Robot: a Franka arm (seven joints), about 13 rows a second.
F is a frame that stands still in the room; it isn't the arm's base.
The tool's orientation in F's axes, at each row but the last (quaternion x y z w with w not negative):
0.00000, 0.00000, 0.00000, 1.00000
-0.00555, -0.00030, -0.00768, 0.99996
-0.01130, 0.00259, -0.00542, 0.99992
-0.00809, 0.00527, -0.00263, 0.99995
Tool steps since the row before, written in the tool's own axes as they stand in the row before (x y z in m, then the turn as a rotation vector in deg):
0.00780, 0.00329, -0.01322, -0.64, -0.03, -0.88
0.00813, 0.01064, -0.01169, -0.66, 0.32, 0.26
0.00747, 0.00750, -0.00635, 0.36, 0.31, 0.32
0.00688, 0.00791, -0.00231, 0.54, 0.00, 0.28
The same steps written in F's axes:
0.00780, 0.00329, -0.01322, -0.64, -0.03, -0.88
0.00830, 0.01038, -0.01180, -0.66, 0.33, 0.26
0.00752, 0.00727, -0.00656, 0.37, 0.31, 0.31
0.00690, 0.00783, -0.00251, 0.54, 0.00, 0.27

